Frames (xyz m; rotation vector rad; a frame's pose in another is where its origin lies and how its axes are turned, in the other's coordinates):
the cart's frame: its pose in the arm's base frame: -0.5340 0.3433 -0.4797 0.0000 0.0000 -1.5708
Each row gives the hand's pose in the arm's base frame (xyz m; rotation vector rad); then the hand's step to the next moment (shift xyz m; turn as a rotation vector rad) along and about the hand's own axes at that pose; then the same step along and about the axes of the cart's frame.
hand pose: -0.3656 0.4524 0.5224 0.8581 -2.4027 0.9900
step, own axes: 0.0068 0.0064 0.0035 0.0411 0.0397 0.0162
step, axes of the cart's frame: 0.0016 -0.0097 -0.0016 0.0055 -0.0587 -0.0070
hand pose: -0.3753 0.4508 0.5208 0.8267 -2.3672 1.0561
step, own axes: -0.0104 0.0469 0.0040 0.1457 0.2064 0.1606
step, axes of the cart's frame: -0.0256 -0.0240 -0.0330 0.0638 -0.2652 -0.1234
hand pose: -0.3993 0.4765 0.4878 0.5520 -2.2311 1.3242
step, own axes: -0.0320 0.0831 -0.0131 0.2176 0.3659 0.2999
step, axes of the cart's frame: -0.0520 -0.0186 -0.0711 0.1227 -0.4406 -0.2490
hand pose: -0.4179 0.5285 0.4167 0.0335 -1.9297 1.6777
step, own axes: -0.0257 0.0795 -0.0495 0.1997 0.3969 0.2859
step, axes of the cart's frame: -0.0532 0.0110 -0.0805 0.1095 -0.4318 -0.2840
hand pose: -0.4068 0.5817 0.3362 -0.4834 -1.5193 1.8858
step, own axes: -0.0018 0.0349 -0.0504 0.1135 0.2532 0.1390
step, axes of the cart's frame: -0.0311 0.0249 -0.0466 0.0484 -0.2374 -0.1939
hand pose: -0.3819 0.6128 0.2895 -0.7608 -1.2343 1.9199
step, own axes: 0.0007 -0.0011 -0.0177 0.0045 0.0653 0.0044
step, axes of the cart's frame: -0.0097 0.0138 -0.0056 0.0170 -0.0225 -0.0592
